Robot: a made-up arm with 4 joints. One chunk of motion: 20 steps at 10 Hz.
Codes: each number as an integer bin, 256 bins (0 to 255) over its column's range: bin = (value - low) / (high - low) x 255, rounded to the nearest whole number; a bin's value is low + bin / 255 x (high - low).
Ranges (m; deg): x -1.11..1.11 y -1.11..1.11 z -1.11..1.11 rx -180..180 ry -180..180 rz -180..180
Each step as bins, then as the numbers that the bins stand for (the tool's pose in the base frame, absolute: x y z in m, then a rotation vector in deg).
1 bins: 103 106 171 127 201 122
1 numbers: -0.2133 -0.1872 0.3787 -0.71 103.76 -7.76
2 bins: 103 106 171 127 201 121
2 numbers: -0.2133 -0.1872 0.3787 -0.71 103.76 -9.18
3 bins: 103 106 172 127 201 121
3 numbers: -0.2133 -0.1872 0.3874 -0.71 103.76 -9.18
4 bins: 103 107 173 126 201 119
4 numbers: -0.2133 -0.1785 0.3961 -2.12 103.76 -12.00
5 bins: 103 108 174 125 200 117
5 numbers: -0.2133 -0.1698 0.4048 -3.53 102.35 -14.82
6 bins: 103 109 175 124 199 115
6 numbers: -0.2133 -0.1611 0.4135 -4.94 100.94 -17.65
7 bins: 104 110 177 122 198 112
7 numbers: -0.2046 -0.1524 0.4309 -7.76 99.53 -21.88
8 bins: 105 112 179 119 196 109
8 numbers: -0.1959 -0.1349 0.4484 -12.00 96.71 -26.12
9 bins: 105 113 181 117 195 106
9 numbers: -0.1959 -0.1262 0.4658 -14.82 95.29 -30.35
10 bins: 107 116 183 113 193 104
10 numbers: -0.1785 -0.1001 0.4832 -20.47 92.47 -33.18
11 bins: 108 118 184 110 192 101
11 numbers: -0.1698 -0.0827 0.4919 -24.71 91.06 -37.41
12 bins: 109 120 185 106 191 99
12 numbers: -0.1611 -0.0653 0.5006 -30.35 89.65 -40.24
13 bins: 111 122 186 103 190 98
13 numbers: -0.1436 -0.0479 0.5093 -34.59 88.24 -41.65
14 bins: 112 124 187 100 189 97
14 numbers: -0.1349 -0.0305 0.5180 -38.82 86.82 -43.06
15 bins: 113 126 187 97 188 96
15 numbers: -0.1262 -0.0131 0.5180 -43.06 85.41 -44.47
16 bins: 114 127 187 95 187 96
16 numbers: -0.1175 -0.0044 0.5180 -45.88 84.00 -44.47
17 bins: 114 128 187 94 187 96
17 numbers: -0.1175 0.0044 0.5180 -47.29 84.00 -44.47
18 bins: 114 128 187 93 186 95
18 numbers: -0.1175 0.0044 0.5180 -48.71 82.59 -45.88
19 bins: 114 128 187 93 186 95
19 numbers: -0.1175 0.0044 0.5180 -48.71 82.59 -45.88
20 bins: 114 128 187 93 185 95
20 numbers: -0.1175 0.0044 0.5180 -48.71 81.18 -45.88
